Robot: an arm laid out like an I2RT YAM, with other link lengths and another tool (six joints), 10 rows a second.
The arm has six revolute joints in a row. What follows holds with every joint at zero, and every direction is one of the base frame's. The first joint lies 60.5 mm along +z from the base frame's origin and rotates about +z. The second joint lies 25.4 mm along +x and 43.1 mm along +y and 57.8 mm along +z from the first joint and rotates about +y. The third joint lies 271.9 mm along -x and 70.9 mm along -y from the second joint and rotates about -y. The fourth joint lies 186.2 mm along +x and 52.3 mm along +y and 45.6 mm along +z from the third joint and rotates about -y. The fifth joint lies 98.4 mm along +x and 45.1 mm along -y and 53.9 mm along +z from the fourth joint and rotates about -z. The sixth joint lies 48.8 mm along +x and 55.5 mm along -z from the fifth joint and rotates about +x. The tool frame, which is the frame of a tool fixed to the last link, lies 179 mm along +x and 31 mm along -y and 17 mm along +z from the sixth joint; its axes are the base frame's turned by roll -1.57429, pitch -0.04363 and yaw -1.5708 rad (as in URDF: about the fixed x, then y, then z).
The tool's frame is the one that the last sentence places.
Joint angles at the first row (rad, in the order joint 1, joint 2, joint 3, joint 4, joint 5, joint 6):
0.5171 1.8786 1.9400 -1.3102 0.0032 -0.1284
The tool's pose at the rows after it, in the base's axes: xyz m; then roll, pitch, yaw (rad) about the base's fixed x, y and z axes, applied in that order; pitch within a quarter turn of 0, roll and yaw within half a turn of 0:
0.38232, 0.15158, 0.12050, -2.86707, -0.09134, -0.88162
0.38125, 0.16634, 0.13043, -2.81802, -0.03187, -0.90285
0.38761, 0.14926, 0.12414, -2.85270, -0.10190, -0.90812
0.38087, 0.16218, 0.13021, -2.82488, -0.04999, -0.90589
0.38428, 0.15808, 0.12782, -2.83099, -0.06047, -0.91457
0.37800, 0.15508, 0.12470, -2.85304, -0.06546, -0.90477
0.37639, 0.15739, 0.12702, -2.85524, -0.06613, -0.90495
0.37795, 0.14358, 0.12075, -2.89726, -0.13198, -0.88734
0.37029, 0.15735, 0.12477, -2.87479, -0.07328, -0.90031
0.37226, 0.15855, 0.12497, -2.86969, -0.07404, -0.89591
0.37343, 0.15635, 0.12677, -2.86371, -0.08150, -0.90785
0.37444, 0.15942, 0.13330, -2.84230, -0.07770, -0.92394
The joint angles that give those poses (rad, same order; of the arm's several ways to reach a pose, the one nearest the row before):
0.5186 1.8885 1.9103 -1.3030 0.0399 -0.1455
0.5217 1.8767 1.9335 -1.2995 -0.0170 -0.1051
0.5163 1.8893 1.9198 -1.2968 0.0543 -0.1261
0.5243 1.8717 1.9251 -1.3002 0.0029 -0.1055
0.5179 1.8805 1.9259 -1.2968 0.0143 -0.1066
0.5224 1.8755 1.9137 -1.3106 0.0208 -0.1127
0.5320 1.8797 1.9335 -1.3285 0.0246 -0.1036
0.5358 1.8870 1.9125 -1.3308 0.0902 -0.1326
0.5472 1.8790 1.9293 -1.3437 0.0372 -0.0948
0.5461 1.8809 1.9301 -1.3373 0.0357 -0.1005
0.5457 1.8744 1.9251 -1.3323 0.0452 -0.0917
0.5522 1.8660 1.9374 -1.3331 0.0456 -0.0700

